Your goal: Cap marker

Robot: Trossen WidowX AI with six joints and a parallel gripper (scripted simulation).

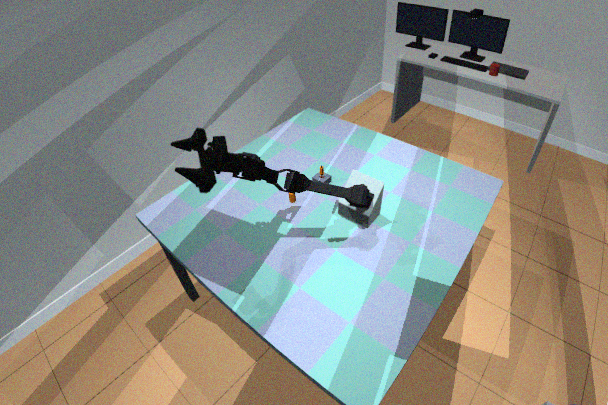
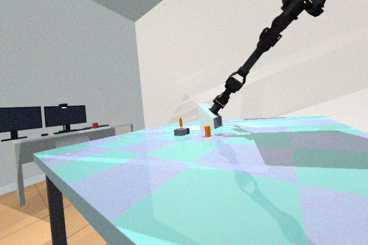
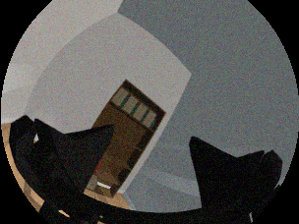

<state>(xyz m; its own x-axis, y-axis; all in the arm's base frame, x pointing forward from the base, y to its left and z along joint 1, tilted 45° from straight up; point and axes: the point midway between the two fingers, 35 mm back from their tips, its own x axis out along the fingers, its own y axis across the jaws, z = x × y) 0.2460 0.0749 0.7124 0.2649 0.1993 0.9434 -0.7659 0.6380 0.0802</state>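
Right now my gripper tip is 540 mm above the orange cap, 500 mm to the left of it and 50 mm short of it. Also, from my gripper tip: grey holder block (680 mm to the right, 550 mm below, 20 mm ahead).
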